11 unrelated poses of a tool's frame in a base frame.
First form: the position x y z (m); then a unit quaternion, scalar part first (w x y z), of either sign.
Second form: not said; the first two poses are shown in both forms.
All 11 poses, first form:
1: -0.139 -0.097 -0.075 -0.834 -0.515 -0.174 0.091
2: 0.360 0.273 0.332 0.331 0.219 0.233 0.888
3: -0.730 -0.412 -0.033 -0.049 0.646 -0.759 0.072
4: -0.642 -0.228 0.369 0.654 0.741 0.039 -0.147
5: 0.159 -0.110 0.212 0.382 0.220 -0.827 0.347
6: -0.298 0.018 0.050 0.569 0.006 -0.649 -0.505
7: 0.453 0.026 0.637 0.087 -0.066 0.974 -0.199
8: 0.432 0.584 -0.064 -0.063 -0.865 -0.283 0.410
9: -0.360 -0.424 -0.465 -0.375 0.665 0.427 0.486
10: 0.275 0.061 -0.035 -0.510 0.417 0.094 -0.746
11: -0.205 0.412 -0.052 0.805 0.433 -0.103 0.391
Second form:
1: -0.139 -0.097 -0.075 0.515 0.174 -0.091 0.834
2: 0.360 0.273 0.332 0.219 0.233 0.888 0.331
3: -0.730 -0.412 -0.033 -0.646 0.759 -0.072 0.049
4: -0.642 -0.228 0.369 0.741 0.039 -0.147 0.654
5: 0.159 -0.110 0.212 0.220 -0.827 0.347 0.382
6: -0.298 0.018 0.050 0.006 -0.649 -0.505 0.569
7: 0.453 0.026 0.637 -0.066 0.974 -0.199 0.087
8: 0.432 0.584 -0.064 0.865 0.283 -0.410 0.063
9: -0.360 -0.424 -0.465 -0.665 -0.427 -0.486 0.375
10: 0.275 0.061 -0.035 -0.417 -0.094 0.746 0.510
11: -0.205 0.412 -0.052 0.433 -0.103 0.391 0.805
